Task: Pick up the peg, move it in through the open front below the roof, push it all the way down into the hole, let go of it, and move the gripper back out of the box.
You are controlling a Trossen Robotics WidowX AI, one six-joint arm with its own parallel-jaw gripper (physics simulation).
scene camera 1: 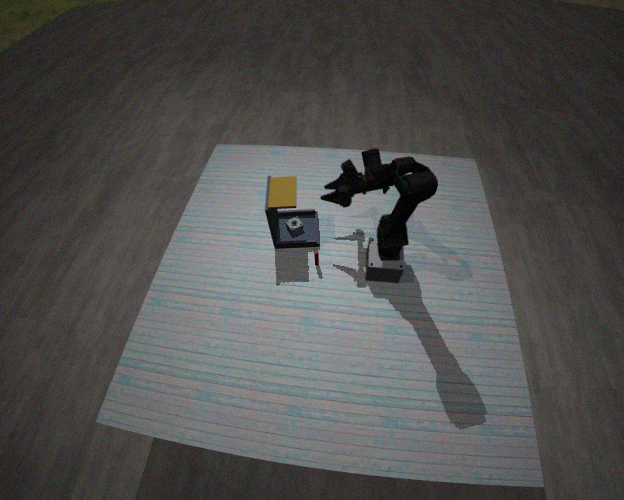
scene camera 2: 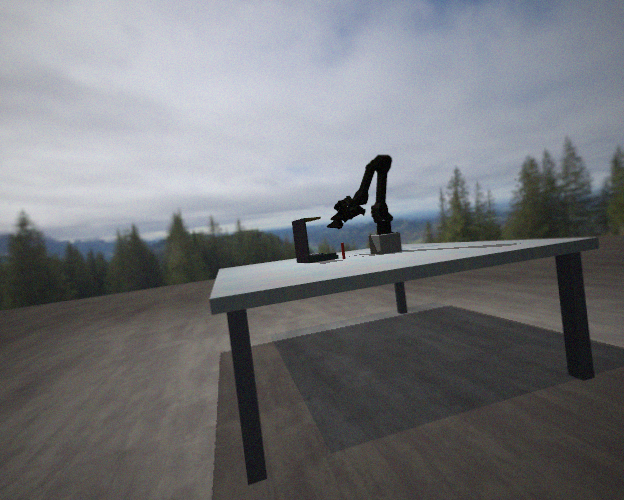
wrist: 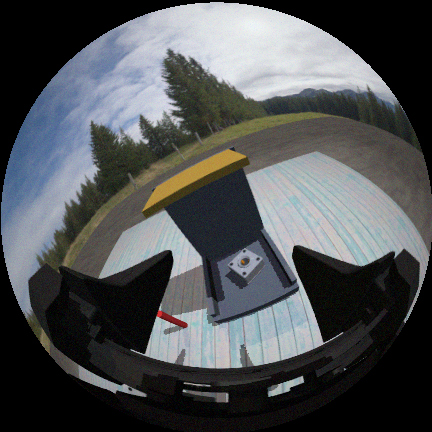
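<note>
The red peg stands upright on the table beside the box. The dark box has a tall back wall, low sides and a yellow roof. A light square block with the hole sits on the box floor; scene camera 2 does not show the hole. My gripper is open and empty, in the air outside the open front of the box and above the height of the peg. In the wrist view, the left finger reaches close to the peg's top end.
The arm's light base stands on the table, on the side of the box's open front. The roof overhangs the rear part of the box floor. Low rims run along both sides of that floor.
</note>
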